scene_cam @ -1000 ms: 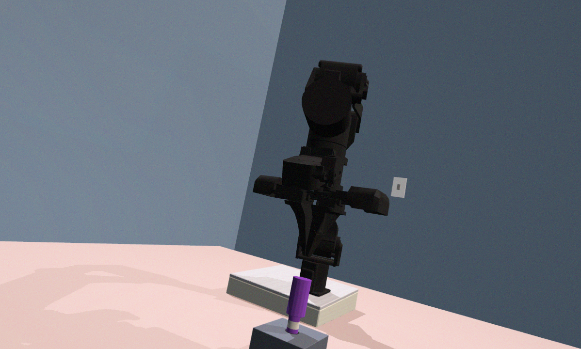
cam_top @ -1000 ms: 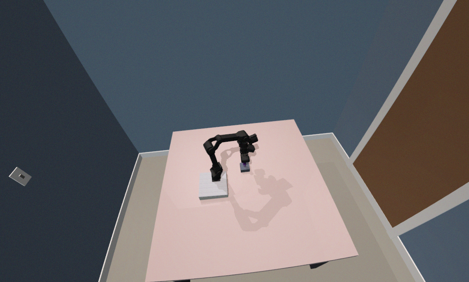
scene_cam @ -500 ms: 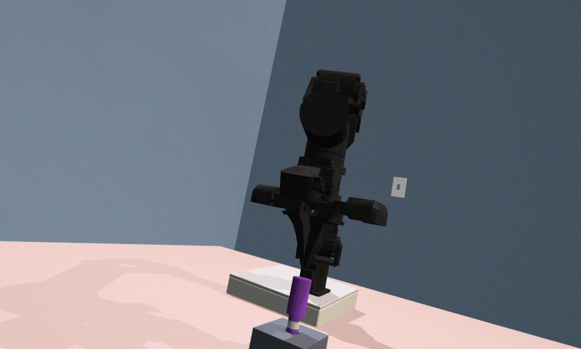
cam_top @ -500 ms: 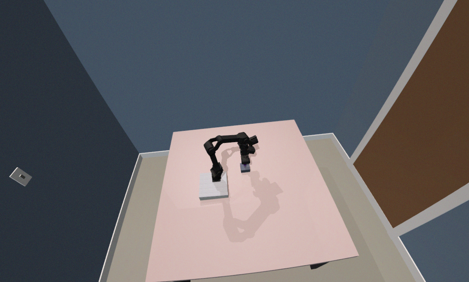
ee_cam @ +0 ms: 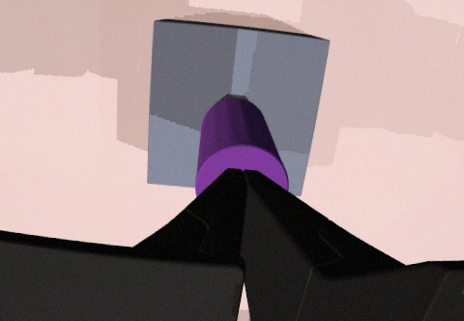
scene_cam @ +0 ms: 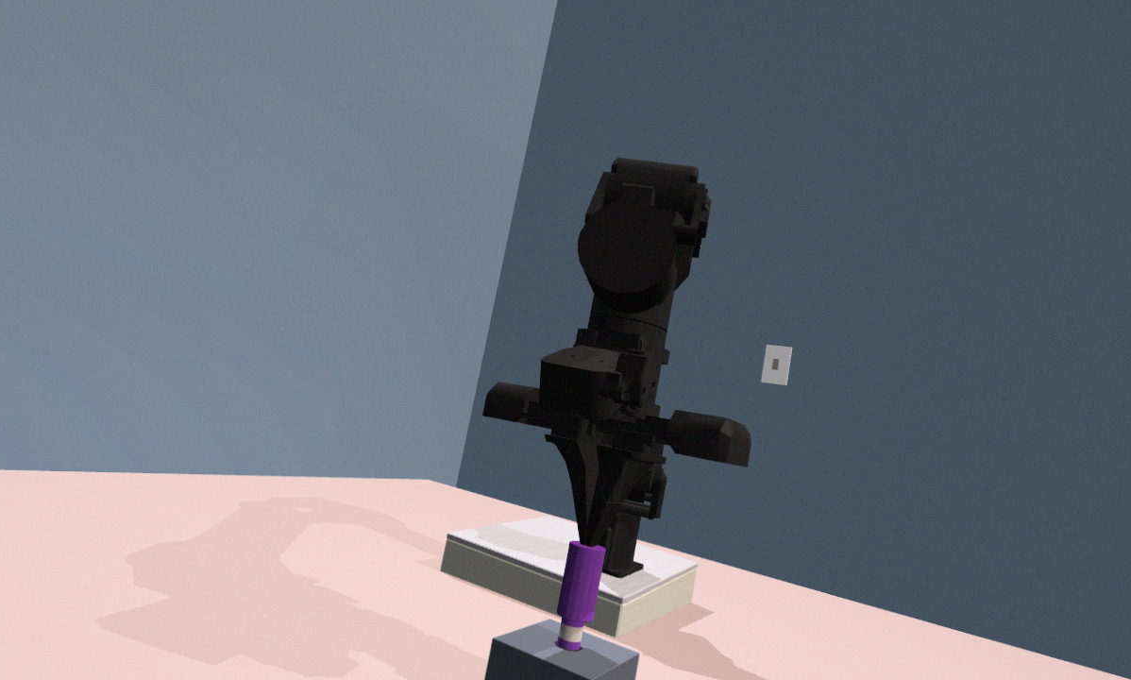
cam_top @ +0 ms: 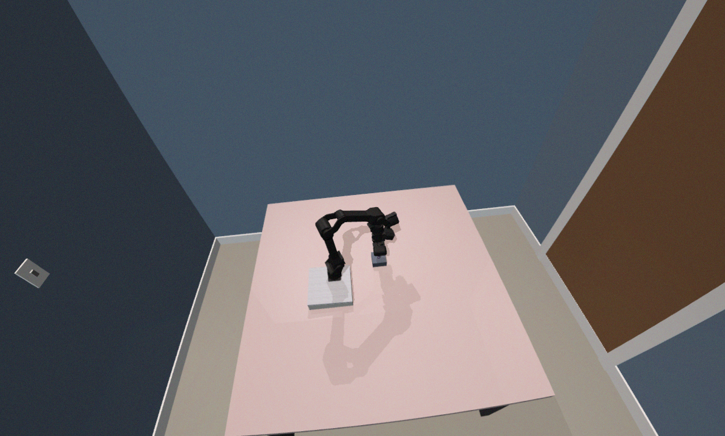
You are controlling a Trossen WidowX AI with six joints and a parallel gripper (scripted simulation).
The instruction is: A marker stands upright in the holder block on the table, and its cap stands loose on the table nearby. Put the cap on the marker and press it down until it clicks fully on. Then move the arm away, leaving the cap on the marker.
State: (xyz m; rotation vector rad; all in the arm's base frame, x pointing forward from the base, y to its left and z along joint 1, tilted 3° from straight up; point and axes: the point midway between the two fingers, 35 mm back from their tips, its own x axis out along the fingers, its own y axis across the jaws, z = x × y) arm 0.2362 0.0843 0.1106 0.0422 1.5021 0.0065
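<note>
Right now my gripper tip is 20 mm above the purple cap. Also, from my gripper tip: grey holder block (90 mm below); purple marker (30 mm below).
</note>
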